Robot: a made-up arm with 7 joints. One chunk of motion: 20 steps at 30 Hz.
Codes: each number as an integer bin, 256 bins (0 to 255) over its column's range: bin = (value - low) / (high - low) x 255, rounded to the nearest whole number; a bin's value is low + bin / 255 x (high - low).
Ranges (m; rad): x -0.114..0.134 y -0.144..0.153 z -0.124..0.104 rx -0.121..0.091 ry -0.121..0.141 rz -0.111..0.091
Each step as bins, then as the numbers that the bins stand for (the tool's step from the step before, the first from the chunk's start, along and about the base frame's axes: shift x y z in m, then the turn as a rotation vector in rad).
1 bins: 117 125 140 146 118 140
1 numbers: -0.00021 0.00159 0.00118 0.00038 0.00024 -0.00010
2 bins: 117 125 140 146 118 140
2 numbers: -0.00021 0.00159 0.00118 0.00038 0.00024 -0.00010
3 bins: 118 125 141 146 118 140
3 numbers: 0.00076 0.00159 0.00207 0.00038 0.00024 -0.00010
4 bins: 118 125 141 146 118 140
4 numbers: 0.00076 0.00159 0.00207 0.00038 0.00024 -0.00010
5 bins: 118 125 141 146 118 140
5 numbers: 0.00076 0.00159 0.00207 0.00038 0.00024 -0.00010
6 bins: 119 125 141 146 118 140
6 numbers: 0.00173 0.00159 0.00207 0.00038 0.00024 -0.00010
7 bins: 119 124 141 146 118 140
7 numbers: 0.00173 0.00042 0.00207 0.00038 0.00024 -0.00010
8 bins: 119 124 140 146 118 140
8 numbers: 0.00173 0.00042 0.00118 0.00038 0.00024 -0.00010
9 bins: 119 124 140 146 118 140
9 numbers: 0.00173 0.00042 0.00118 0.00038 0.00024 -0.00010
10 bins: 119 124 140 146 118 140
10 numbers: 0.00173 0.00042 0.00118 0.00038 0.00024 -0.00010
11 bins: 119 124 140 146 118 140
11 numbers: 0.00173 0.00042 0.00118 0.00038 0.00024 -0.00010
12 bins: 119 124 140 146 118 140
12 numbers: 0.00173 0.00042 0.00118 0.00038 0.00024 -0.00010
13 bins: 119 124 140 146 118 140
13 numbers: 0.00173 0.00042 0.00118 0.00038 0.00024 -0.00010
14 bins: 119 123 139 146 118 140
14 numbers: 0.00173 -0.00074 0.00028 0.00038 0.00024 -0.00010
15 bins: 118 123 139 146 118 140
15 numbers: 0.00076 -0.00074 0.00028 0.00038 0.00024 -0.00010
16 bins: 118 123 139 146 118 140
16 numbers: 0.00076 -0.00074 0.00028 0.00038 0.00024 -0.00010
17 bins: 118 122 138 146 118 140
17 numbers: 0.00076 -0.00191 -0.00061 0.00038 0.00024 -0.00010
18 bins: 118 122 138 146 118 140
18 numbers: 0.00076 -0.00191 -0.00061 0.00038 0.00024 -0.00010
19 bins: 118 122 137 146 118 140
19 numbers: 0.00076 -0.00191 -0.00151 0.00038 0.00024 -0.00010
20 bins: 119 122 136 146 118 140
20 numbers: 0.00173 -0.00191 -0.00240 0.00038 0.00024 -0.00010
